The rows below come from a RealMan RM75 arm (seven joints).
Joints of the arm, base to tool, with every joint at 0 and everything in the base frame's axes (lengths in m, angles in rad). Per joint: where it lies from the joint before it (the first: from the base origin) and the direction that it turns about. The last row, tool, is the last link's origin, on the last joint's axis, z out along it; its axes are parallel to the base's.
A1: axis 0 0 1 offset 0 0 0.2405
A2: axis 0 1 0 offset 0 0 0
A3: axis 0 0 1 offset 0 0 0.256
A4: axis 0 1 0 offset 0 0 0
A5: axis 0 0 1 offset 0 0 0.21
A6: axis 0 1 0 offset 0 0 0
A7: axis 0 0 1 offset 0 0 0.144
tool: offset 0 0 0
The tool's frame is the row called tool.
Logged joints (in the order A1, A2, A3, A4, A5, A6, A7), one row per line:
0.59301 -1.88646 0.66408 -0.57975 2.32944 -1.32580 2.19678
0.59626 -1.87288 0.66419 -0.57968 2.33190 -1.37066 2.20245
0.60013 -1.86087 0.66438 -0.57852 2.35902 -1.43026 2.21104
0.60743 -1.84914 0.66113 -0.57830 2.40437 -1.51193 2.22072
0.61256 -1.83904 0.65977 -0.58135 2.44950 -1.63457 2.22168
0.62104 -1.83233 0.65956 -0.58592 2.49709 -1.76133 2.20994
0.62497 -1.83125 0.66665 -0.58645 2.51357 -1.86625 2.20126
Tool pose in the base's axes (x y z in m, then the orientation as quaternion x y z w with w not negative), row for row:
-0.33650 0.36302 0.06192 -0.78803 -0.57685 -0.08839 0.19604
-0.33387 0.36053 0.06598 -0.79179 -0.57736 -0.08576 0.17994
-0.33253 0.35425 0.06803 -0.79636 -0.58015 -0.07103 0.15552
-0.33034 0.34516 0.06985 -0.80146 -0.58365 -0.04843 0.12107
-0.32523 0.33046 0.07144 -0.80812 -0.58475 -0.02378 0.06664
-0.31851 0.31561 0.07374 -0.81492 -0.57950 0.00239 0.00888
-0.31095 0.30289 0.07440 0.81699 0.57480 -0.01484 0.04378
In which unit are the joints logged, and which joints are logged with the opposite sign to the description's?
The joints are logged in radians. Opposite sign: A1, A4, A6, A7.
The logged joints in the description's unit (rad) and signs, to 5 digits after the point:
-0.59301 -1.88646 0.66408 0.57975 2.32944 1.32580 -2.19678
-0.59626 -1.87288 0.66419 0.57968 2.33190 1.37066 -2.20245
-0.60013 -1.86087 0.66438 0.57852 2.35902 1.43026 -2.21104
-0.60743 -1.84914 0.66113 0.57830 2.40437 1.51193 -2.22072
-0.61256 -1.83904 0.65977 0.58135 2.44950 1.63457 -2.22168
-0.62104 -1.83233 0.65956 0.58592 2.49709 1.76133 -2.20994
-0.62497 -1.83125 0.66665 0.58645 2.51357 1.86625 -2.20126

